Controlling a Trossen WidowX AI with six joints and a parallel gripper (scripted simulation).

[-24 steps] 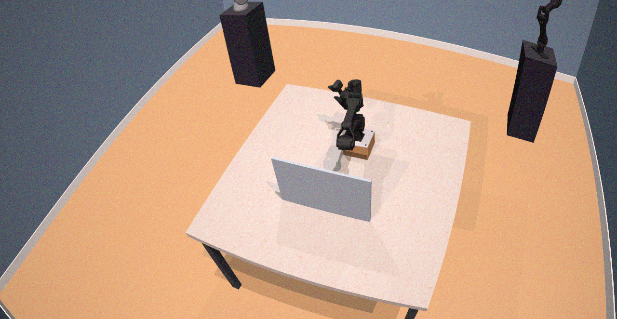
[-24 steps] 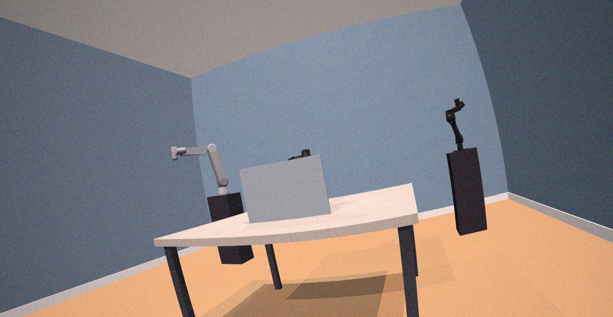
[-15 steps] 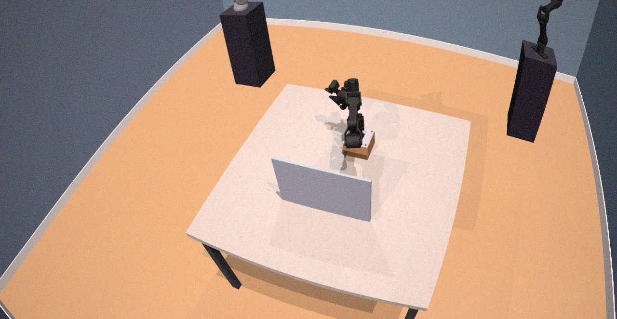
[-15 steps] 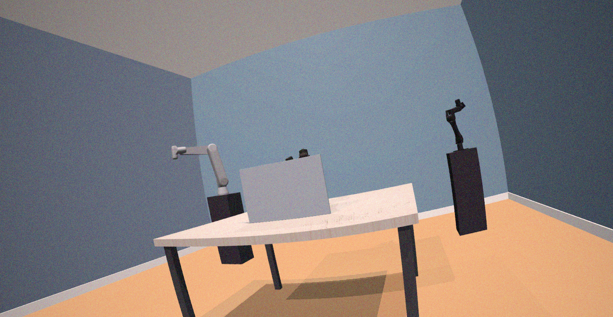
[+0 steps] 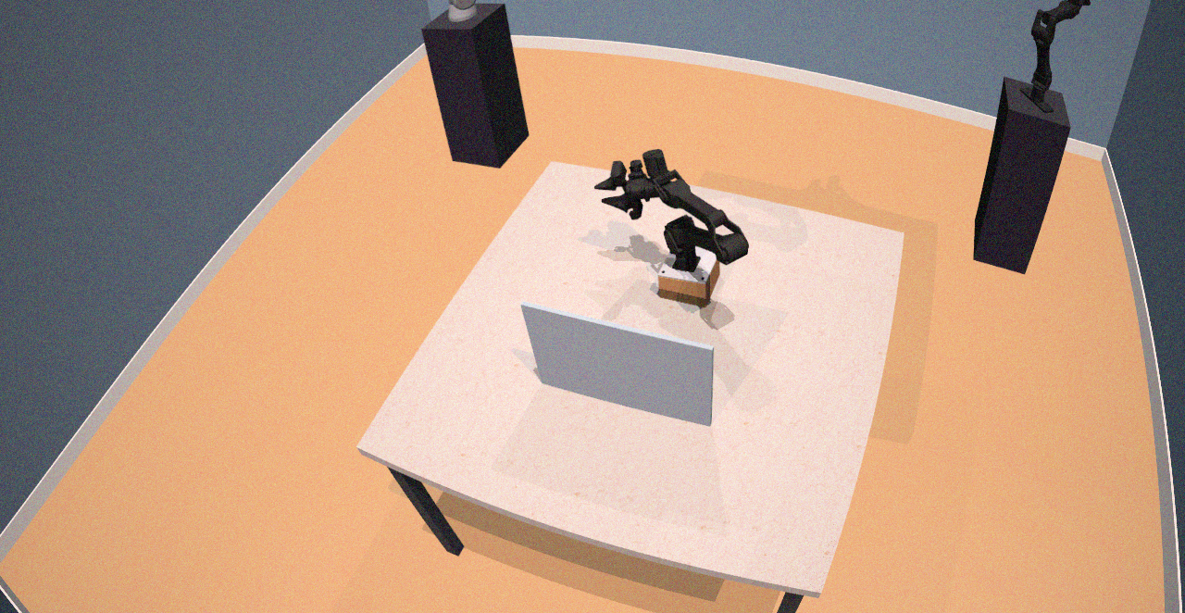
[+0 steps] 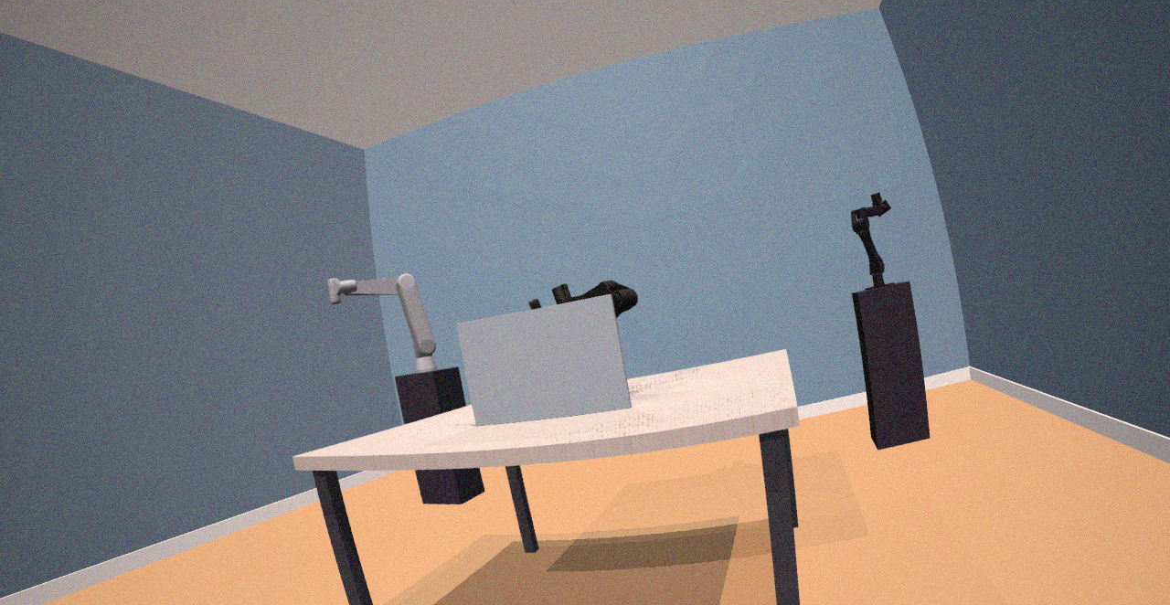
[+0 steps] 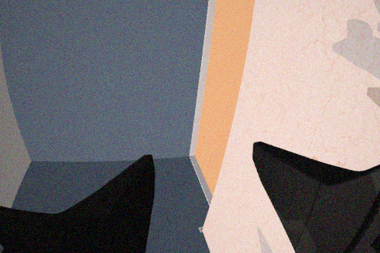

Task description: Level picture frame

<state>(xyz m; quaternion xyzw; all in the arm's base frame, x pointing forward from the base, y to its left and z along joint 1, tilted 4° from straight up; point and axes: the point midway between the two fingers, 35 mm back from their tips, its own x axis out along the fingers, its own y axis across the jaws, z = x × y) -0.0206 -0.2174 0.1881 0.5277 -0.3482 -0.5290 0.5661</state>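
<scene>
The picture frame lies 450 mm ahead of my gripper tip, 280 mm to the left of it and 90 mm below it. Round my gripper tip: grey wall panel (460 mm ahead, 260 mm to the left, 100 mm below).
</scene>
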